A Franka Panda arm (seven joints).
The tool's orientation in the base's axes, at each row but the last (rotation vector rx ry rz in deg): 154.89 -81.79 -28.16; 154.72 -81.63 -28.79; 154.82 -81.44 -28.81; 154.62 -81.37 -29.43; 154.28 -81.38 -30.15; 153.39 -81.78 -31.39; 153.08 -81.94 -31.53; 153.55 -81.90 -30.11
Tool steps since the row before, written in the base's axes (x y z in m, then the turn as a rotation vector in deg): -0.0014 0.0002 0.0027 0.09 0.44 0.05; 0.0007 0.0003 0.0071 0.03 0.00 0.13; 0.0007 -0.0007 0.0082 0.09 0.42 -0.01; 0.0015 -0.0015 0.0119 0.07 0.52 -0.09; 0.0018 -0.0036 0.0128 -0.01 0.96 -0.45; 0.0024 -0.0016 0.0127 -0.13 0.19 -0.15; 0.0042 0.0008 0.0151 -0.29 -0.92 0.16; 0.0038 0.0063 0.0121 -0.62 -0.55 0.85
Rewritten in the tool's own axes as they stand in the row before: -0.0016 0.0015 -0.0021 -0.32 -0.32 -0.03; -0.0017 0.0006 -0.0069 -0.02 0.00 -0.13; -0.0012 0.0014 -0.0080 -0.29 -0.32 0.03; -0.0012 0.0020 -0.0119 -0.36 -0.37 0.12; 0.0004 0.0032 -0.0130 -0.66 -0.64 0.53; -0.0010 0.0017 -0.0129 -0.18 -0.04 0.21; -0.0028 -0.0005 -0.0154 0.56 0.79 -0.15; -0.0064 -0.0041 -0.0119 -0.10 0.98 -0.66
